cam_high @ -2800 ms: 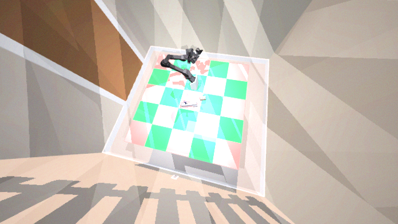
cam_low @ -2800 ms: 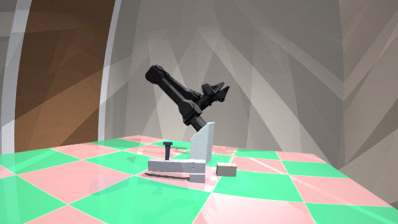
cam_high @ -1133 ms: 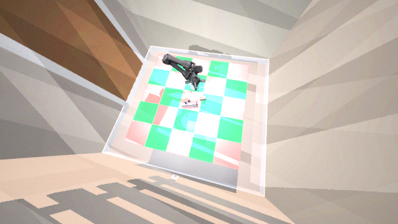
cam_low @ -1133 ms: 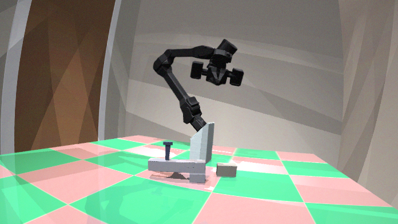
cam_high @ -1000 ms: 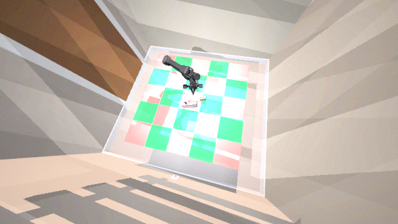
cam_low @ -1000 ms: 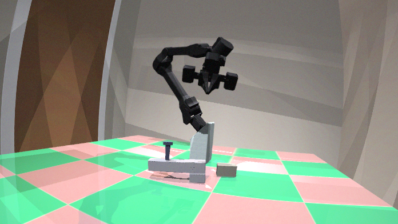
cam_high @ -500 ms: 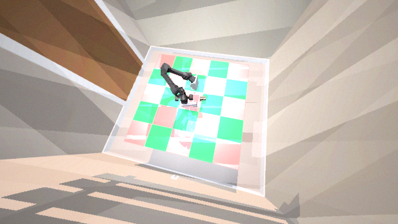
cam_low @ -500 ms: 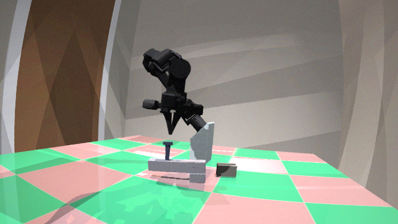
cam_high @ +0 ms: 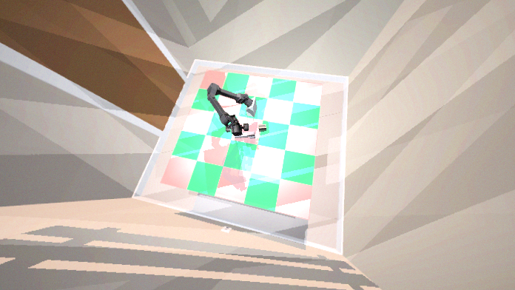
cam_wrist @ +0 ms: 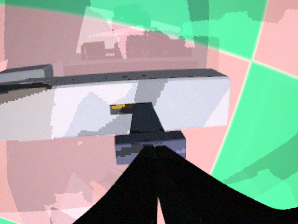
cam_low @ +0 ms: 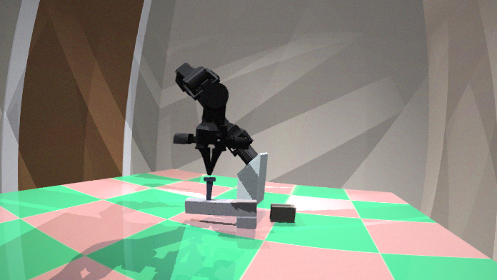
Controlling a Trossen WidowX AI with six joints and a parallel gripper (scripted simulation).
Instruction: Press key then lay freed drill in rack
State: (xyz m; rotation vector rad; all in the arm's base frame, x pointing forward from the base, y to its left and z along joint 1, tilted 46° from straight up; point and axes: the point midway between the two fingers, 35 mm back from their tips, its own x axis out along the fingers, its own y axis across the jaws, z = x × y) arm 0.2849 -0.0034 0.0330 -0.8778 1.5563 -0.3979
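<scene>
Now: the key 40 mm below my gripper tip. Round my gripper tip: rack (140 mm behind, 170 mm to the left, 110 mm below); drill (20 mm behind, 60 mm to the left, 80 mm below).
</scene>
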